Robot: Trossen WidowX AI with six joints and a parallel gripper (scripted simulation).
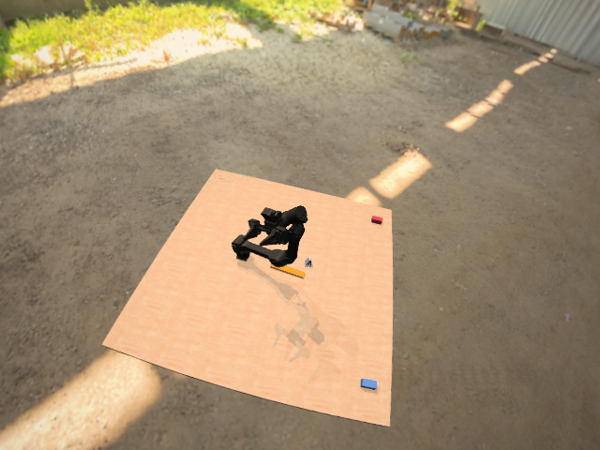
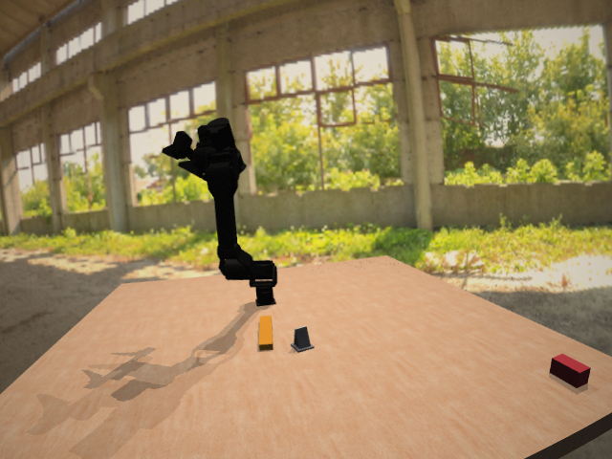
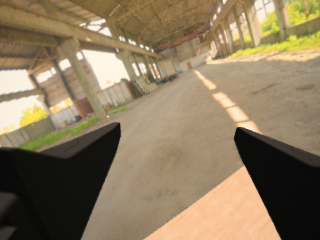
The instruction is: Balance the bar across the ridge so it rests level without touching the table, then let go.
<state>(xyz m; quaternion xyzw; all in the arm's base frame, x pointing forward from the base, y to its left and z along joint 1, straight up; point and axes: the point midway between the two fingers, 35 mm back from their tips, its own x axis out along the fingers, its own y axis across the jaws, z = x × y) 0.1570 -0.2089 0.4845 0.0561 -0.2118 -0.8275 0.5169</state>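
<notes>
Right now the orange bar is 480 mm below my gripper tip, 220 mm to the left of it and 120 mm ahead of it. Round my gripper tip: blue block: 600 mm ahead, 470 mm below, 260 mm to the right; then red block: 740 mm to the left, 600 mm ahead, 470 mm below.
</notes>
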